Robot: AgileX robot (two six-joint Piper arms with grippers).
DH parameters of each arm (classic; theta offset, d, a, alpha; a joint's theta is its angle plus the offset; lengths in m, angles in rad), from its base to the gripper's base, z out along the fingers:
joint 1: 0 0.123 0 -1.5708
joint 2: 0.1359 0 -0.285 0
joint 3: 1.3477 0 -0.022 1.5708
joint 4: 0 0.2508 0 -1.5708
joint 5: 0 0 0.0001 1.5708
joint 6: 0 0.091 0 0
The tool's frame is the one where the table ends.
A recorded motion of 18 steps. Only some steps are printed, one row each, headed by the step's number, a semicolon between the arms.
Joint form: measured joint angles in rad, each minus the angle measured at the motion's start. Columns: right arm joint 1, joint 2, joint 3, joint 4, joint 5, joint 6; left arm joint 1, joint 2, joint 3, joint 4, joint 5, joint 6.
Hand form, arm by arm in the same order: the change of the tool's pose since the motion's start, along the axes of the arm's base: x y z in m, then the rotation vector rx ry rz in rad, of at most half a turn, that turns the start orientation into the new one. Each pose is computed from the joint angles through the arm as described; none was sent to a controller.
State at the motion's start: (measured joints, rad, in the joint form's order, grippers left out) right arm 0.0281 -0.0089 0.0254 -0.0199 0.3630 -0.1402; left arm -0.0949 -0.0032 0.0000 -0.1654 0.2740 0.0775
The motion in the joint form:
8: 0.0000 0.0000 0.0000 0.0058 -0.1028 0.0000; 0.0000 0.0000 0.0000 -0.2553 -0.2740 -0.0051
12: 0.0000 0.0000 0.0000 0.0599 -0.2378 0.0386; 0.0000 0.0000 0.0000 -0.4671 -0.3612 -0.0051
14: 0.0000 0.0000 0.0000 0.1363 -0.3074 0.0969; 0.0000 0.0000 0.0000 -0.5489 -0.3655 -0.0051
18: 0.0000 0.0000 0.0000 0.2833 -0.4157 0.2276; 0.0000 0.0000 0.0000 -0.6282 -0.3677 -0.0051
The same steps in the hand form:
8: 0.0022 0.0004 0.0091 0.0085 -0.1026 0.0022; 0.0016 0.0039 0.0245 -0.2886 -0.2366 0.0564
12: 0.0037 0.0012 0.0213 0.1044 -0.2349 -0.0049; 0.0011 0.0086 0.0308 -0.5077 -0.2889 0.0993
14: 0.0038 0.0014 0.0276 0.2408 -0.2997 -0.0187; 0.0012 0.0094 0.0307 -0.5890 -0.2802 0.1080
18: 0.0032 -0.0005 0.0373 0.5218 -0.3956 -0.0502; 0.0012 0.0100 0.0304 -0.6677 -0.2694 0.1157

